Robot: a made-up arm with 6 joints.
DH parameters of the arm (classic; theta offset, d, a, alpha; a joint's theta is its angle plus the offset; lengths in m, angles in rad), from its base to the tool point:
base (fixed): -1.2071 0 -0.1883 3.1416
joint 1: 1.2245 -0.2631 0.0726 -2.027
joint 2: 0 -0.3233 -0.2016 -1.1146
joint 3: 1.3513 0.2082 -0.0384 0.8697
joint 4: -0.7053 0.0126 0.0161 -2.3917
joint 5: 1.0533 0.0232 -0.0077 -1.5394
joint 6: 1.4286 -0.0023 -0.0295 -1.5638
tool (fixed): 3.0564 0.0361 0 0
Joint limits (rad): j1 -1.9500..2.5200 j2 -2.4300..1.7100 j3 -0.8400..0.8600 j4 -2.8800..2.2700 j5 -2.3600..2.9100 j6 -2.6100..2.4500
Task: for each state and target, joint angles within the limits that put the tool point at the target. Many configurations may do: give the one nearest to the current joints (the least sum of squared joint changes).
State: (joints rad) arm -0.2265 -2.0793 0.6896 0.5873 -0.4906 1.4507
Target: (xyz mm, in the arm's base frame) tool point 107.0 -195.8 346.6
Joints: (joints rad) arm -0.5774 -1.8261 0.6546 0.5589 -0.4852 1.4759
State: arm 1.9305 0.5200 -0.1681 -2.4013 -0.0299 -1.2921
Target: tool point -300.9 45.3 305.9
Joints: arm 2.2701 0.2116 -0.0554 -2.3354 -0.1479 -1.2539
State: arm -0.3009 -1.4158 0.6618 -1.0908 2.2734 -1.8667
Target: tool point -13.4 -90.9 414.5
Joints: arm 0.1139 -1.0117 0.0004 -1.5483 2.4286 -1.9147
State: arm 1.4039 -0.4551 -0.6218 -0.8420 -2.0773 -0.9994
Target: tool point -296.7 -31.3 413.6
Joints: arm 1.8191 -0.4848 -0.5447 -0.7826 -2.1500 -1.0077
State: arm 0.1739 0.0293 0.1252 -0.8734 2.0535 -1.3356
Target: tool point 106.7 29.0 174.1
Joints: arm 0.4617 0.6864 0.0949 -0.8397 2.1396 -1.1674
